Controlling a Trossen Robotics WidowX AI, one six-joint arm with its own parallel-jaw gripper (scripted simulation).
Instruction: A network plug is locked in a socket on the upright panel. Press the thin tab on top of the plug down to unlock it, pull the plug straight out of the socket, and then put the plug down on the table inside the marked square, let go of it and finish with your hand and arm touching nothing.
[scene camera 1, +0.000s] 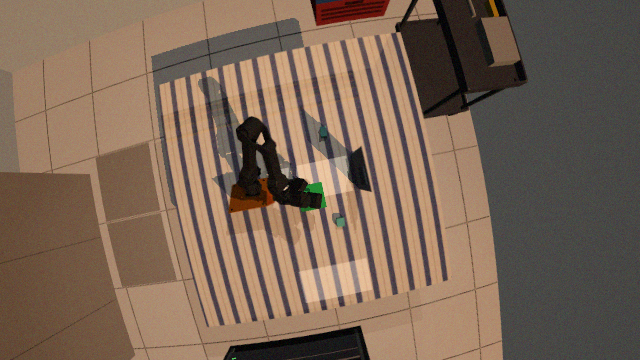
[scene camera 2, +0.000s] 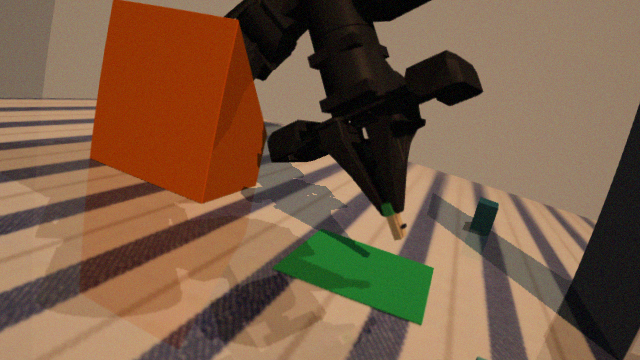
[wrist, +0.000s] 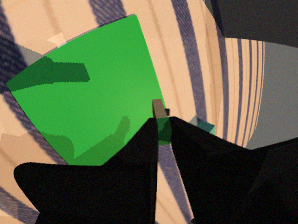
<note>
In view: my gripper (scene camera 2: 393, 214) and a green marked square (scene camera 2: 361, 272).
My gripper also shows in the wrist view (wrist: 162, 123). The green marked square shows as well in the wrist view (wrist: 88, 98).
</note>
